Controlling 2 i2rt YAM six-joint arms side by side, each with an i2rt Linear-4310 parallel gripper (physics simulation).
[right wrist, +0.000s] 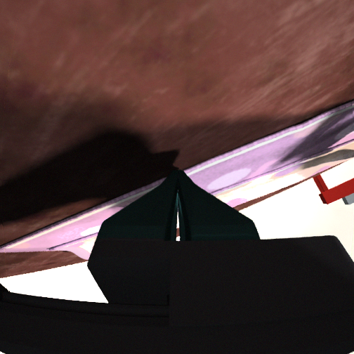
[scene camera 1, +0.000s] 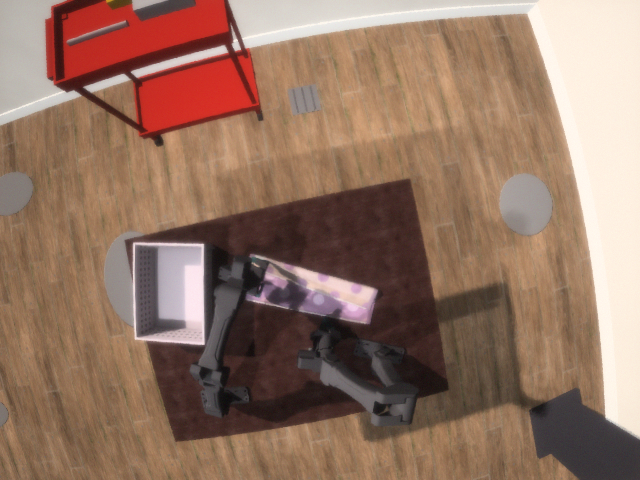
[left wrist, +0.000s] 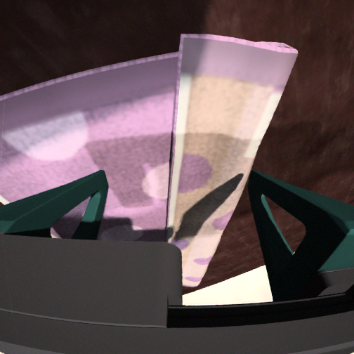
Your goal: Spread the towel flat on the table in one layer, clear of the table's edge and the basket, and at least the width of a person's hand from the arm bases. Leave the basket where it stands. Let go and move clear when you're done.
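Observation:
The towel (scene camera 1: 316,298) (left wrist: 125,125) (right wrist: 225,167) lies folded in a long, narrow strip on the dark table (scene camera 1: 361,222), running from beside the basket toward the right. A cream, purple-spotted band lies along its upper side and a purple band along its lower side. The white basket (scene camera 1: 180,284) stands at the table's left edge, apart from the towel. My left gripper (scene camera 1: 261,277) (left wrist: 177,177) is open over the towel's left end, with a fingertip to either side of the fold line. My right gripper (scene camera 1: 326,321) (right wrist: 177,178) is shut and empty, close by the towel's lower long edge.
The left arm (scene camera 1: 223,320) reaches up between the basket and the towel. The right arm (scene camera 1: 351,384) bends near the table's lower right edge. A red cart (scene camera 1: 178,31) stands on the floor at the upper left, away from the table.

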